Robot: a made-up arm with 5 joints.
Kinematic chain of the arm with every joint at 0, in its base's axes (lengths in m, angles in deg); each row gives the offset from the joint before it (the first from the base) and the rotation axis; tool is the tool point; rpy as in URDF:
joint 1: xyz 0.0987 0 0.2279 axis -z
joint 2: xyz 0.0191 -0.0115 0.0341 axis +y
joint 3: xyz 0.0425 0 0.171 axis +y
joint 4: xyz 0.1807 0 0.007 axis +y
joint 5: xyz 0.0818 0.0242 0 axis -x
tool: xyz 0 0 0 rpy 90 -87.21 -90
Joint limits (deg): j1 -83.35..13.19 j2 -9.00..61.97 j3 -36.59..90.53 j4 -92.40..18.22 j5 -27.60..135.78
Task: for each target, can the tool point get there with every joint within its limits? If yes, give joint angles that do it. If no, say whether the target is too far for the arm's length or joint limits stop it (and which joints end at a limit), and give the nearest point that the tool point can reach.
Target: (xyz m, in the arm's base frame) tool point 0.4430 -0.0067 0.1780
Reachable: yes | joints 3.23 42.92 15.12 -36.05 36.58
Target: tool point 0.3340 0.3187 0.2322
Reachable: yes | joints -51.72 45.37 -6.01 -32.02 93.72
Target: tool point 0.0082 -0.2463 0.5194
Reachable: no: joint limits stop it (at a limit: joint 1, joint 2, joint 3, joint 4) | nearest point 0.1941 -0.0093 0.6263 | short by 0.320 m
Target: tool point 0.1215 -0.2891 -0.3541
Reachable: no: too far | nearest point 0.2475 -0.0218 0.0453 | short by 0.497 m
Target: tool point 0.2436 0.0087 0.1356
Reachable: yes | joints 1.59 25.56 63.84 -2.52 44.86
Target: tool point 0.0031 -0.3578 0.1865
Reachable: no: joint limits stop it (at a limit: joint 1, joint 2, joint 3, joint 4) | nearest point 0.0806 -0.0460 0.2020 | short by 0.322 m
